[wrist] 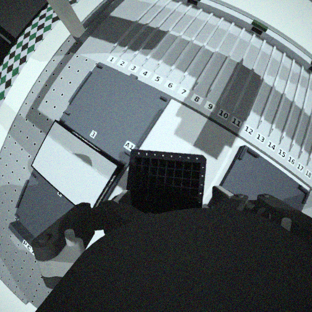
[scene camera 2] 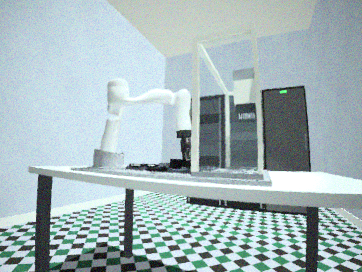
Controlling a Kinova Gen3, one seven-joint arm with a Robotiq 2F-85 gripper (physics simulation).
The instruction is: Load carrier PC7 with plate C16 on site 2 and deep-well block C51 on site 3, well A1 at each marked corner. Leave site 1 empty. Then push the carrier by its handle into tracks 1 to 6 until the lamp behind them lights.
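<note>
Grey carrier PC7 (wrist: 112, 107) lies before the numbered tracks (wrist: 165, 45) in the wrist view. Its upper section, marked 3 and A1, is bare. A white-topped plate (wrist: 75, 162) lies across its middle, just below site 3; its name is not legible. The section nearer the PC7 label is uncovered. A black deep-well block (wrist: 167, 177) (scene camera 2: 177, 163) stands right of the carrier, its wells facing up; its name does not show. My gripper (wrist: 171, 197) (scene camera 2: 185, 157) is open, low over the block, with a fingertip at either side of it. The gripper body hides the block's near part.
A second grey carrier (wrist: 267, 180) lies at the right in the wrist view. Small dark green blocks (wrist: 258, 26) sit behind the tracks, none visibly lit. A pale upright frame (scene camera 2: 195, 110) stands beside the arm, with a white and dark unit (scene camera 2: 244, 87) hanging within it.
</note>
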